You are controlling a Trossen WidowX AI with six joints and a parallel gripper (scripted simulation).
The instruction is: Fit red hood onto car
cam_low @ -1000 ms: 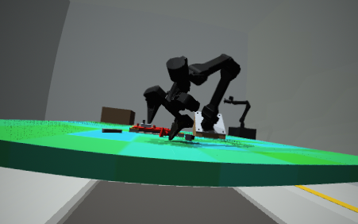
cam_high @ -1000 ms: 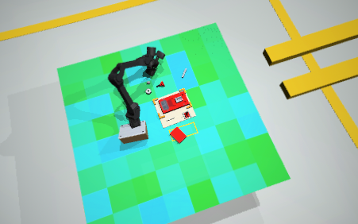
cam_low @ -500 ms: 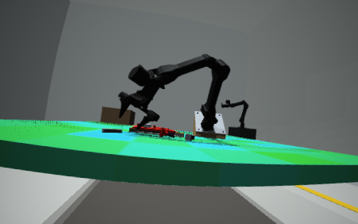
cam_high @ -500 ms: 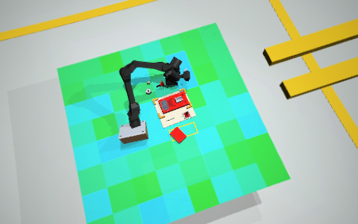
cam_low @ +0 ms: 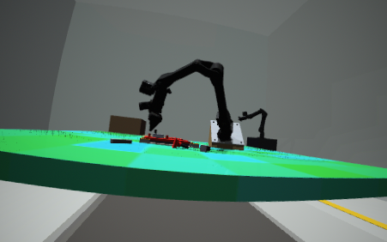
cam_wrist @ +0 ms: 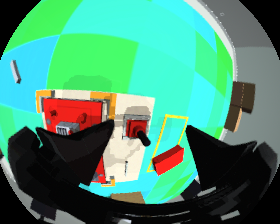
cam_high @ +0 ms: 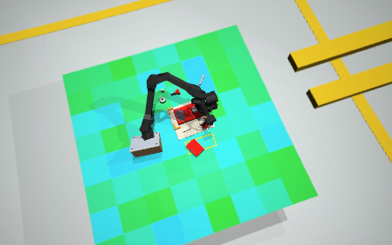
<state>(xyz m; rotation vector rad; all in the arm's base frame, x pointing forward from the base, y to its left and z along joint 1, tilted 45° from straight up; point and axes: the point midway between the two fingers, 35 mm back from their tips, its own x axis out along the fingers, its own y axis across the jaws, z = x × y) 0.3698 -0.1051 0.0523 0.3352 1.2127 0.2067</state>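
Now: gripper tip 150 mm past the red hood, 120 mm to the left of it and 50 mm above it. The rest, counted from my gripper tip: grey rod: 90 mm ahead, 310 mm to the left, 60 mm below.
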